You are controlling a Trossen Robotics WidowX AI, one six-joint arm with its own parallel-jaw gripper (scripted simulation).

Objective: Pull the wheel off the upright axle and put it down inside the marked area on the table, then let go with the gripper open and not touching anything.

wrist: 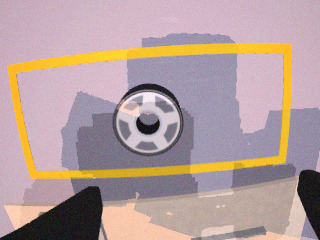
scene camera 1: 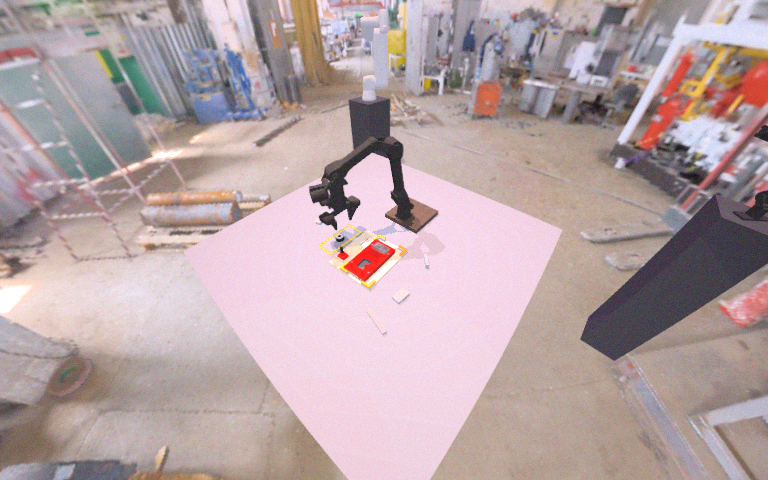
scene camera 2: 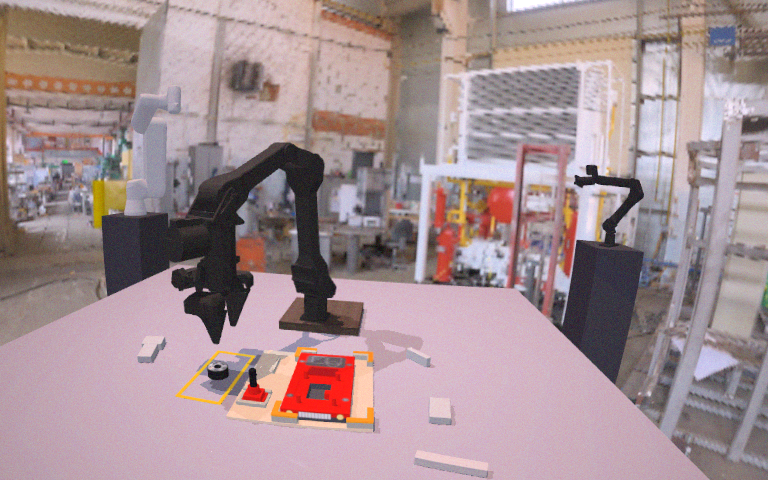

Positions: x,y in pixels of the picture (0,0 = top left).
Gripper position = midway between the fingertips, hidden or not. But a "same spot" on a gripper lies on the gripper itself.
my gripper: wrist; scene camera 1 343,225; scene camera 2
same spot on my gripper: (wrist: 85,208) = (scene camera 2: 210,336)
